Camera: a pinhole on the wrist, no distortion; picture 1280 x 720 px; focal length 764.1 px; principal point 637.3 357.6 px. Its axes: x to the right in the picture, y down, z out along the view. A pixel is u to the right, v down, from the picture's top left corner.
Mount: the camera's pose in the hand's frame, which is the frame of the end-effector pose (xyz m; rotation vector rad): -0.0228 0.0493 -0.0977 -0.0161 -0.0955 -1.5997
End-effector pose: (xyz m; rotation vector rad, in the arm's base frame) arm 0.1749 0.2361 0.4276 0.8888 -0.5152 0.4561
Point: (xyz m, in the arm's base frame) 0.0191 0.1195 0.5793
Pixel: 527.9 323.1
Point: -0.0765 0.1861 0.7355
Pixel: 172.9 381.1
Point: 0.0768 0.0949 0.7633
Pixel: 438.9 616.0
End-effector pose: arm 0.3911 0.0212 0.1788 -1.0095 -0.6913 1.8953
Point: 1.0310 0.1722 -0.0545
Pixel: behind the camera
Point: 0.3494 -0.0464 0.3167
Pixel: 1089.9 128.2
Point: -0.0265 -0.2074 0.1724
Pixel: 308.5 310.6
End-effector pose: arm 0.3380 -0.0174 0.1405 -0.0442 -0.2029 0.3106
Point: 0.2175 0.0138 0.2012
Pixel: 649.8 114.2
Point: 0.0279 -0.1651 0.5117
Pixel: 883.1 51.4
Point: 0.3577 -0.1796 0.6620
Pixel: 1016.6 528.0
